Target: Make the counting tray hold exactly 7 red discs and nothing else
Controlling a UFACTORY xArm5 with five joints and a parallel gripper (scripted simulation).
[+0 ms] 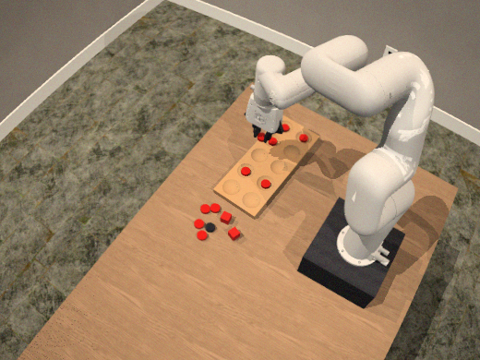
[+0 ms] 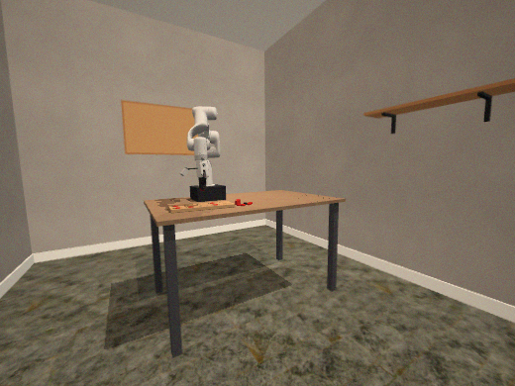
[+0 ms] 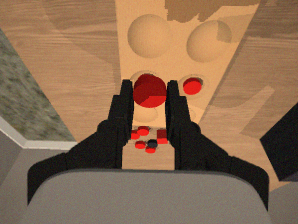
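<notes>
Right now the wooden counting tray is 40 mm behind my hand and 130 mm below it. The rest, counted from my hand: black disc: 30 mm behind, 290 mm to the left, 130 mm below.
</notes>
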